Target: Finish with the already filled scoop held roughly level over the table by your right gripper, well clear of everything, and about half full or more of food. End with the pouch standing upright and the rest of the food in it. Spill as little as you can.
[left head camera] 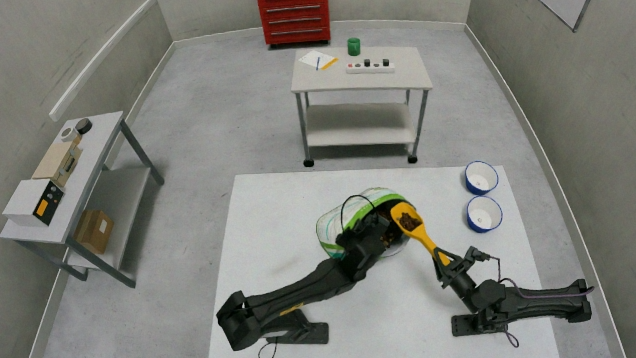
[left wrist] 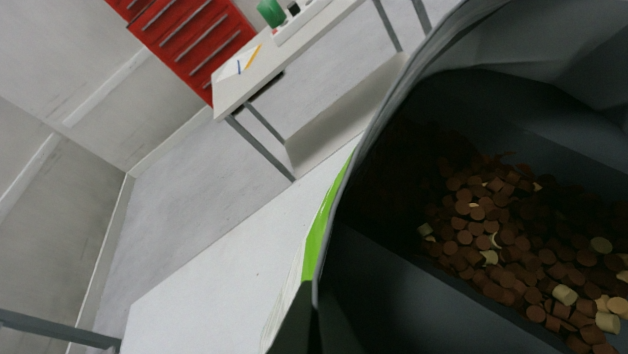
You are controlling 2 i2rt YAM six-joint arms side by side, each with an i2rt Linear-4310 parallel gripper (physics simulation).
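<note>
The pouch [left head camera: 330, 231] [left wrist: 314, 245], white with green bands, is tilted on the table with its dark mouth toward the right; brown and tan food [left wrist: 492, 235] lies inside. My left gripper [left head camera: 378, 220] [left wrist: 315, 295] is shut on the pouch's rim; its fingertips are partly hidden in the head view. My right gripper [left head camera: 441, 259] is shut on the handle of the yellow scoop [left head camera: 424, 239]. The scoop's bowl looks roughly level beside and over the right edge of the pouch mouth, with a heap of brown food [left head camera: 409, 221] in it. The scoop does not show in the left wrist view.
Two blue-rimmed white bowls [left head camera: 481, 178] [left head camera: 484, 214] stand at the right back of the white table [left head camera: 280, 200] [left wrist: 200, 295]. A cart [left head camera: 362, 82] [left wrist: 280, 50] with a green cup [left head camera: 353, 46] [left wrist: 271, 13] stands behind the table. A side bench [left head camera: 102, 135] is at the far left.
</note>
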